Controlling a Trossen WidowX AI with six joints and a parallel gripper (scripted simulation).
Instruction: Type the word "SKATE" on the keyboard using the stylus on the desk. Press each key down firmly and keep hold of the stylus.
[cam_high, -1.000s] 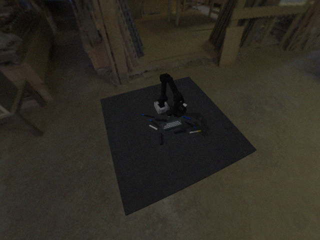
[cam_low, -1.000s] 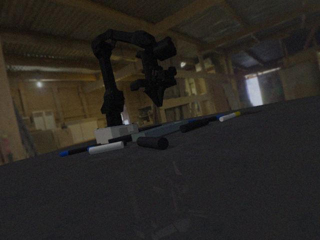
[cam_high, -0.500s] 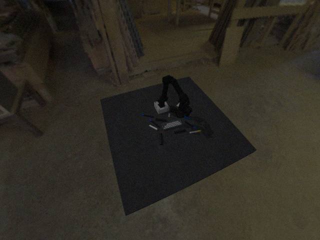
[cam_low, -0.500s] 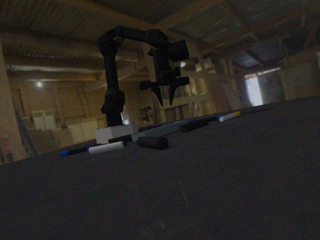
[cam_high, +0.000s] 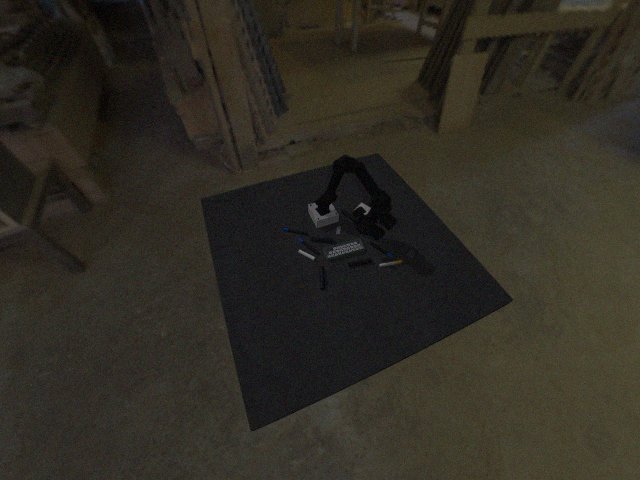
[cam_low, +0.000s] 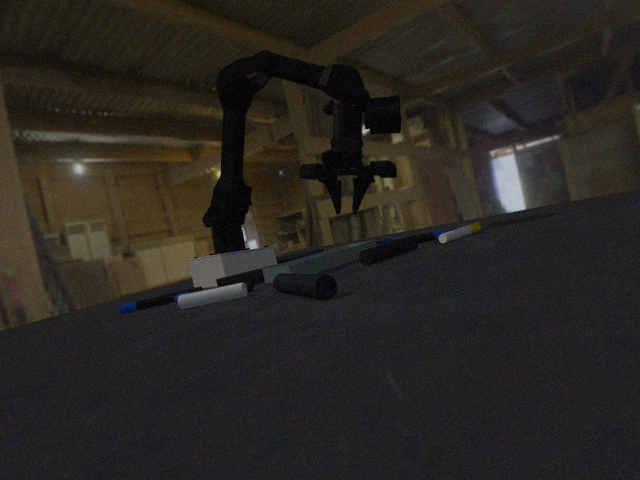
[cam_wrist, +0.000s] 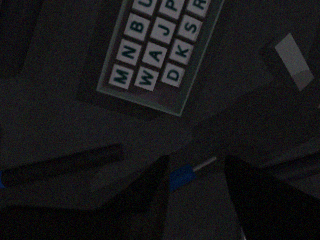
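Now: the blue stylus 20 mm behind my gripper tip, 60 mm to the left of it and 80 mm below it. From my gripper tip the other things lie so: white pad 170 mm behind, 150 mm to the left, 80 mm below; yellow-tipped marker 200 mm ahead, 50 mm to the left, 80 mm below.
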